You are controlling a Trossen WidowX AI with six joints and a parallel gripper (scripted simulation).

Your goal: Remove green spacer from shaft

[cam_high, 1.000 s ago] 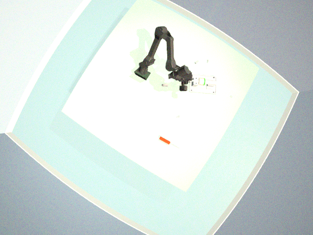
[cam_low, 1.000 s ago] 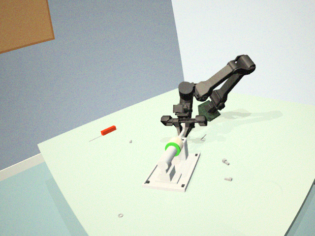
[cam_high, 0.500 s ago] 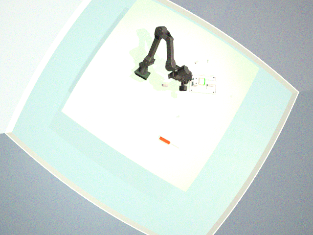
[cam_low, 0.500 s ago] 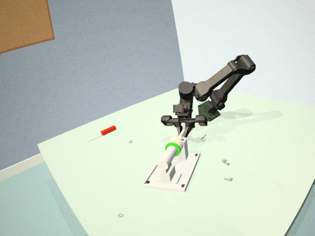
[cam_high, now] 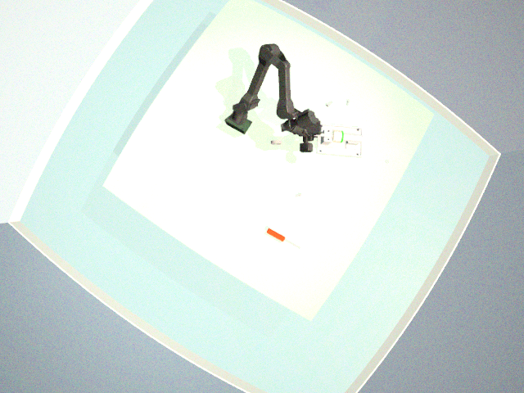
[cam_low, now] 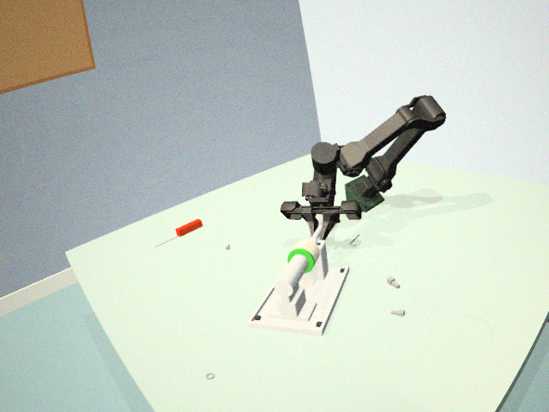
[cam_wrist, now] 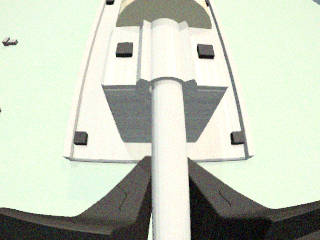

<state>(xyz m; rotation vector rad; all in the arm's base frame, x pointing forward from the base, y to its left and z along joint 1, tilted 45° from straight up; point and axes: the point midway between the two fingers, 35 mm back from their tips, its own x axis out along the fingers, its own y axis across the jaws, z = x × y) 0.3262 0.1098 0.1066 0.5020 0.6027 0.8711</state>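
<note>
Right now my gripper tip is 4 cm short of the shaft, 3 cm to the right of it and 2 cm below it. Round my gripper tip: green spacer (9 cm ahead, 6 cm to the left, 2 cm above); cream spacer (6 cm ahead, 4 cm to the left, 2 cm above).
</note>
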